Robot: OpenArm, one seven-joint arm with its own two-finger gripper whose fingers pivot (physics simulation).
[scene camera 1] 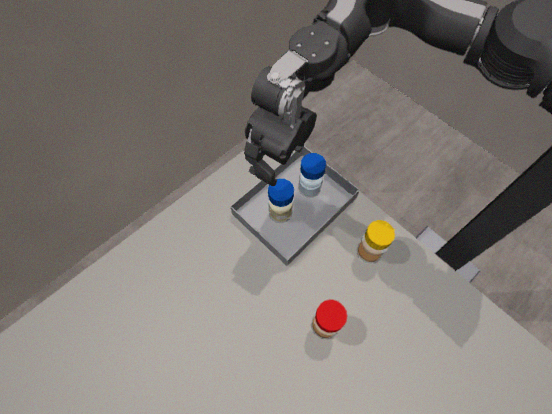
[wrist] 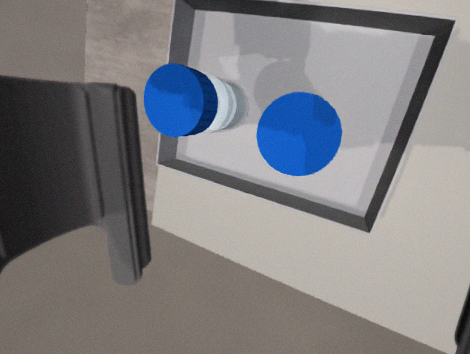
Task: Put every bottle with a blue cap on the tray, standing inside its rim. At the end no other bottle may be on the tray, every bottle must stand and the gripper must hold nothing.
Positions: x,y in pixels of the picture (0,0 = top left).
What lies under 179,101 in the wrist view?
A blue-capped bottle.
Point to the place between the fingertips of my gripper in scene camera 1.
275,161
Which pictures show the yellow-capped bottle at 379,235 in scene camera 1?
Scene camera 1 only.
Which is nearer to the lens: the yellow-capped bottle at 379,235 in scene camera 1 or the grey tray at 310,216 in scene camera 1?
The yellow-capped bottle.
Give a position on a red-capped bottle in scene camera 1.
At 330,316
